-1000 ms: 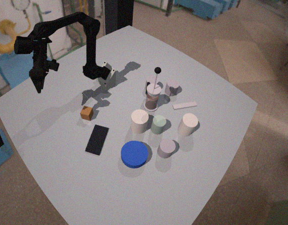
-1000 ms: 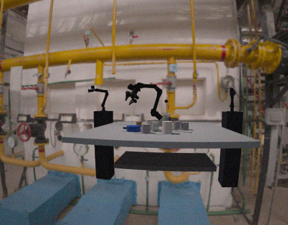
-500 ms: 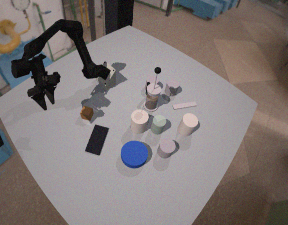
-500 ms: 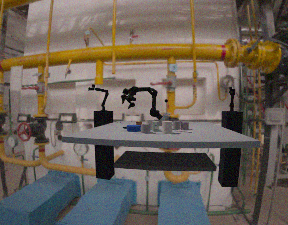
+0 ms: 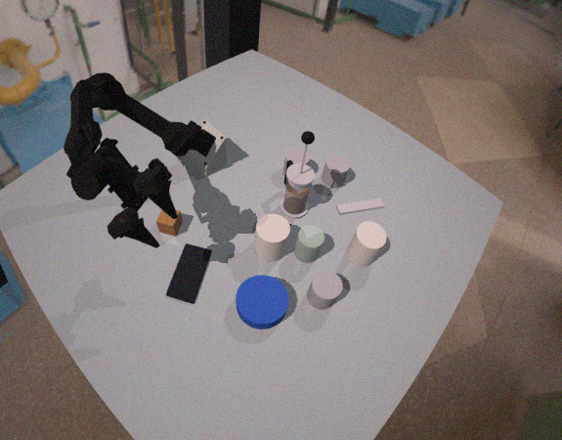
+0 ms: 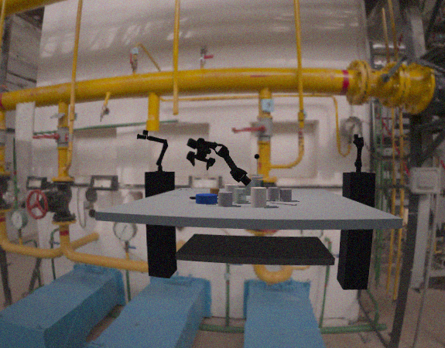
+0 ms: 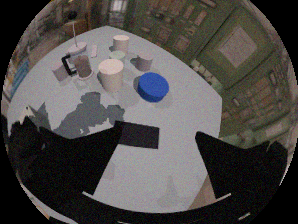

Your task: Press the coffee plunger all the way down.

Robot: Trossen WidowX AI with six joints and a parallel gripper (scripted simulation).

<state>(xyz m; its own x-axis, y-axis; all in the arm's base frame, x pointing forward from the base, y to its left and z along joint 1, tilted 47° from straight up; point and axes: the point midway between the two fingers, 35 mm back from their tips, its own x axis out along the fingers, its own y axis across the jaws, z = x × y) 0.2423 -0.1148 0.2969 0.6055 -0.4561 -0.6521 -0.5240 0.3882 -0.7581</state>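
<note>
Right now my gripper tip is 360 mm to the right of the coffee press, 60 mm above it and 40 mm short of it. From my gripper tip the other things lie so: black slab: 190 mm below, 10 mm to the left, 10 mm ahead; blue disc: 200 mm ahead, 170 mm below, 90 mm to the left; orange cube: 170 mm below, 130 mm behind, 60 mm to the left.
</note>
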